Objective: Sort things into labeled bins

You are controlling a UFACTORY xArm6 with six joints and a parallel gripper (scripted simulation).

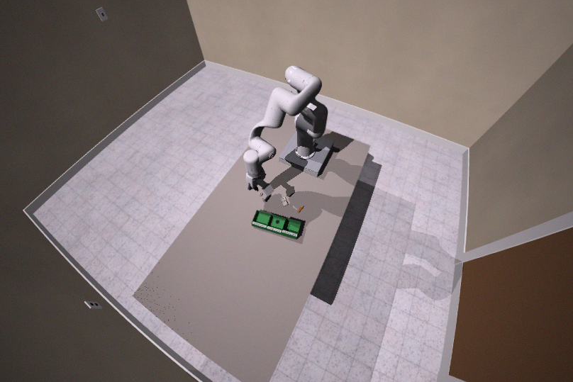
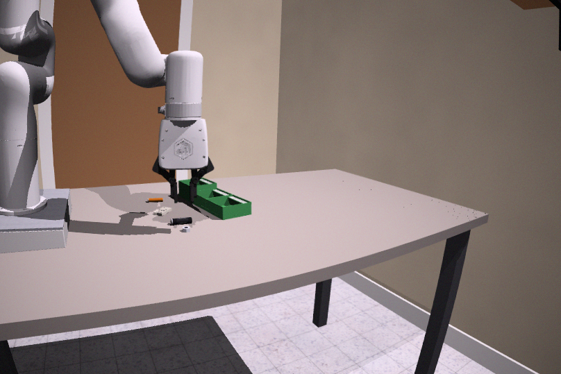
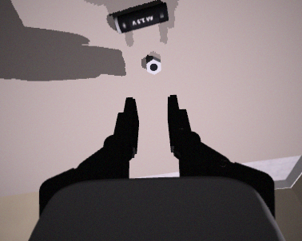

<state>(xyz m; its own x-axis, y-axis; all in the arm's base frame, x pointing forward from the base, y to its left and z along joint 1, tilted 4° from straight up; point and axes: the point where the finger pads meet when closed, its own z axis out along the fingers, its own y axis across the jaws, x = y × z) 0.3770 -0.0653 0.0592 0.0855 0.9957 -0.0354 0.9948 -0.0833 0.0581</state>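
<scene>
The silver nut is 1 cm to the left of my hand and 9 cm below it. Also, from my hand: white domino: 4 cm behind, 15 cm to the left, 9 cm below; black battery: 6 cm to the left, 8 cm below; black nut: 8 cm ahead, 19 cm to the left, 8 cm below.
</scene>
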